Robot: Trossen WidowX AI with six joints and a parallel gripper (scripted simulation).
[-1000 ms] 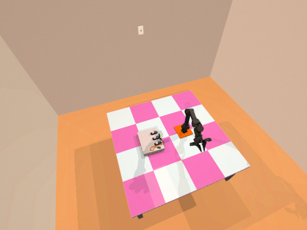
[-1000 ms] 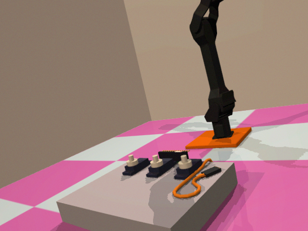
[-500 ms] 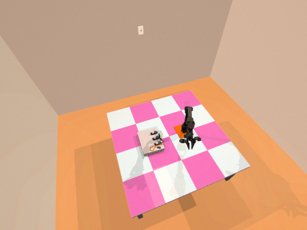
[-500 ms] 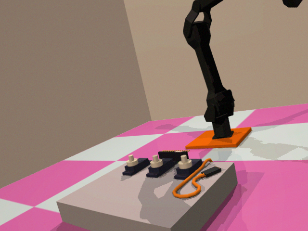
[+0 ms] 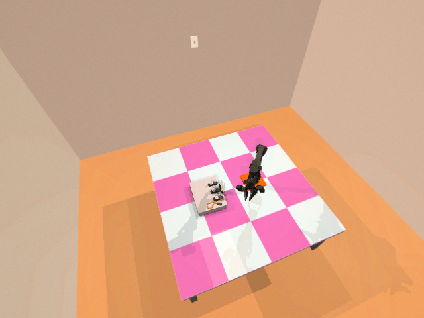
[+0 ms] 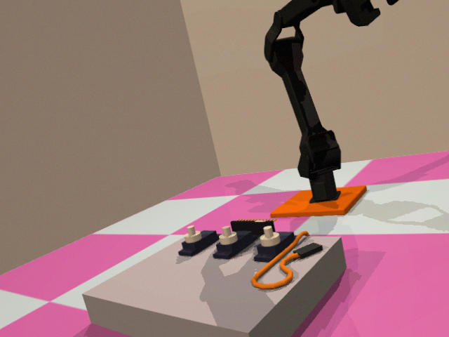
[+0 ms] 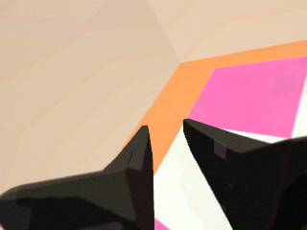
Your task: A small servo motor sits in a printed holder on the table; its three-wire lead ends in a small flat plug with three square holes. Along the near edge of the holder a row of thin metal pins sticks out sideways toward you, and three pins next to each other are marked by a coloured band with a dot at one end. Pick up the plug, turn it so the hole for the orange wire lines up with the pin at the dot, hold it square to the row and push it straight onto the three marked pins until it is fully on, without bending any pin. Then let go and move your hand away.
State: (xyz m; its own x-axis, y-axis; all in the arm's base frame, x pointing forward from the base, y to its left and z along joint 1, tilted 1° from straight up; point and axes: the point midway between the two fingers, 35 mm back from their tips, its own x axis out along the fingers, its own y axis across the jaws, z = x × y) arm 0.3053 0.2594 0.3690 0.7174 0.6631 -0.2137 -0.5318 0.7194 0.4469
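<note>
Right now the red dot is 1 cm behind my gripper tip, 31 cm to the right of it and 30 cm below it. Also, from my gripper tip: pale grey printed holder: 14 cm ahead, 37 cm to the right, 35 cm below; then green strip: 1 cm behind, 33 cm to the right, 33 cm below; then black pin header: 1 cm behind, 33 cm to the right, 32 cm below.
</note>
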